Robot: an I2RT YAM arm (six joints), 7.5 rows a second.
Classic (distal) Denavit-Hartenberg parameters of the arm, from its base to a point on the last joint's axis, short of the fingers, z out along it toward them. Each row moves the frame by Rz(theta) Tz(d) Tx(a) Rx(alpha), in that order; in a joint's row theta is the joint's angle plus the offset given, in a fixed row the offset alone. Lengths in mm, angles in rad.
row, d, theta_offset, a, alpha
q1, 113.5, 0, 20, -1.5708
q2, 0, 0, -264, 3.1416
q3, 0, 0.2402, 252.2, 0
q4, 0, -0.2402, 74, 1.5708
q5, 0, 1.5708, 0, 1.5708
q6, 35.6, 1.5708, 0, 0
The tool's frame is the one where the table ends.
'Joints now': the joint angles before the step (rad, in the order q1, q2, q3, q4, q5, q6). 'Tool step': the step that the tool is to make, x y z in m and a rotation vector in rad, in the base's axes. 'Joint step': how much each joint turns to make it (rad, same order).
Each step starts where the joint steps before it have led.
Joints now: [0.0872 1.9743 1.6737 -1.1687 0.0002 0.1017]
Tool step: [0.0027 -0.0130 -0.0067 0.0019 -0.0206 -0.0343]
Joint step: [-0.0340 0.0002 -0.0274 0.0483 -0.0004 0.0003]
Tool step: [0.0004 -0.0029 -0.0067 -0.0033 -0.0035 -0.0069]
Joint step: [-0.0072 0.0023 -0.0237 0.0293 0.0034 -0.0007]
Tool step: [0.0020 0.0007 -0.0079 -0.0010 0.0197 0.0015]
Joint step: [0.0016 0.0202 -0.0018 0.0023 0.0001 0.0001]
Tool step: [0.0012 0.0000 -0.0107 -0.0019 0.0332 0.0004]
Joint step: [-0.0001 0.0250 -0.0053 -0.0029 0.0003 -0.0005]
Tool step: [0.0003 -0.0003 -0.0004 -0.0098 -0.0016 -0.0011]
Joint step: [0.0001 0.0009 -0.0003 0.0024 0.0099 0.0005]
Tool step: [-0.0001 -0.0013 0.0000 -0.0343 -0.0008 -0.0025]
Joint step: [-0.0002 -0.0002 -0.0005 -0.0006 0.0344 -0.0002]
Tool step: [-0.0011 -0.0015 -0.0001 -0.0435 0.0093 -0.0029]
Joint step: [0.0002 0.0004 0.0001 -0.0111 0.0431 0.0002]
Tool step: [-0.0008 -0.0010 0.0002 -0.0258 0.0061 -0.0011]
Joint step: [-0.0001 -0.0003 0.0002 -0.0077 0.0255 -0.0005]
